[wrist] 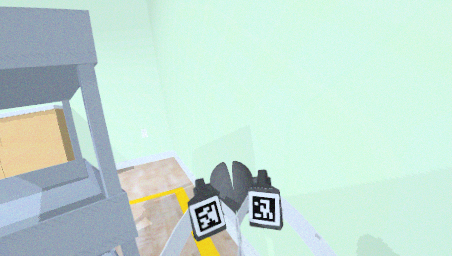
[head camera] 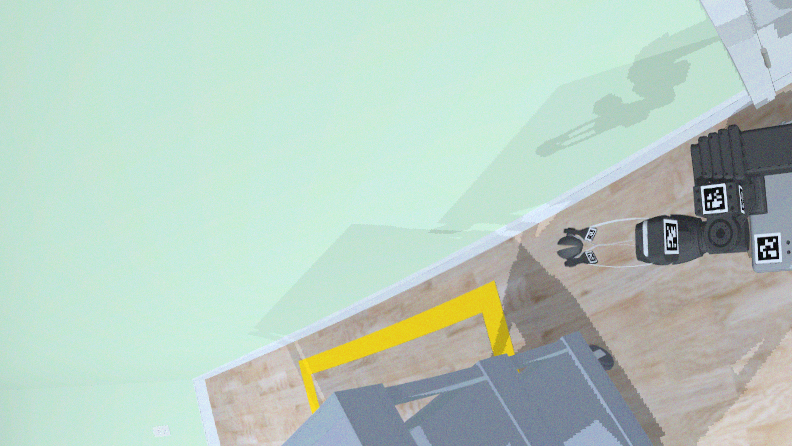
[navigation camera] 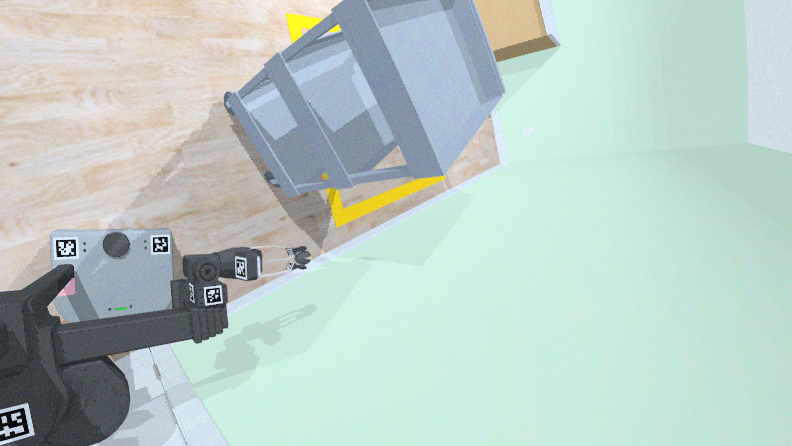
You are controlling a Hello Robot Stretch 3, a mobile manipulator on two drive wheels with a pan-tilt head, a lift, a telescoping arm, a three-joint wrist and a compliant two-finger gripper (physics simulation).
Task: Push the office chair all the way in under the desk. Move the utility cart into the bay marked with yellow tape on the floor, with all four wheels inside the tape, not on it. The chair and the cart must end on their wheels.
Path:
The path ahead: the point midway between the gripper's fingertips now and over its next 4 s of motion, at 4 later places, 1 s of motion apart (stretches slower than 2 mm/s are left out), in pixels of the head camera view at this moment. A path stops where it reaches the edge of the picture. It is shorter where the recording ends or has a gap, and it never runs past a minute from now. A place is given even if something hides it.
The gripper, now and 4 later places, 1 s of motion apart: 558, 248; 519, 251; 454, 255; 434, 256; 435, 300

